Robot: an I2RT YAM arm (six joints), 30 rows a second.
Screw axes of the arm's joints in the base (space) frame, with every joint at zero. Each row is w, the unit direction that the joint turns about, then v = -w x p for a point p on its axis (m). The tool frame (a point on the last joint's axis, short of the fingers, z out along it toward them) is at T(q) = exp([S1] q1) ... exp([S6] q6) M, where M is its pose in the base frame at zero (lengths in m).
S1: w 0 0 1 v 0 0 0
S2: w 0 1 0 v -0.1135 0 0.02
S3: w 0 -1 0 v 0.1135 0 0.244
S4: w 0 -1 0 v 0.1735 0 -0.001
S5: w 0 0 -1 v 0 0.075 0
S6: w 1 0 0 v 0 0.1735 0
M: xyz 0.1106 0 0.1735 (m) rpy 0 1.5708 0 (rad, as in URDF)
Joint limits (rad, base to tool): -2.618..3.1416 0..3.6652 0..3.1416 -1.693..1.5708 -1.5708..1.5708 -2.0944..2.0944
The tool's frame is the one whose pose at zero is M.
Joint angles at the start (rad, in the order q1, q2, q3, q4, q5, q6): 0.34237 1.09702 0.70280 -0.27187 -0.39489 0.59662
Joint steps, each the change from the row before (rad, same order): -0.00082 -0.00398 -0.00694 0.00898 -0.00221 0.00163; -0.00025 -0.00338 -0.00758 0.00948 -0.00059 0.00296; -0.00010 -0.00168 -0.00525 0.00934 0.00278 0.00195; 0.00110 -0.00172 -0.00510 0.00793 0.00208 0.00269; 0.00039 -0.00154 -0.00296 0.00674 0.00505 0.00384; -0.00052 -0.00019 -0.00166 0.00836 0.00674 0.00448; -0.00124 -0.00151 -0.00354 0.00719 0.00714 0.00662
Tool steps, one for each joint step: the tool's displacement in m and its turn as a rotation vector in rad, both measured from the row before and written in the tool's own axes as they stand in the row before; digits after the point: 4 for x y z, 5 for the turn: 0.0008 -0.0006 -0.0001 -0.00453 -0.00387 -0.00023; 0.0009 -0.0007 0.0001 -0.00310 -0.00385 0.00106; 0.0004 -0.0005 0.0002 -0.00067 -0.00603 -0.00022; 0.0006 -0.0003 0.0003 -0.00125 -0.00393 0.00033; 0.0000 -0.0001 0.0000 0.00113 -0.00667 0.00160; -0.0005 -0.0001 0.0001 0.00212 -0.00944 0.00218; -0.0001 -0.0006 0.0000 0.00371 -0.00884 0.00540
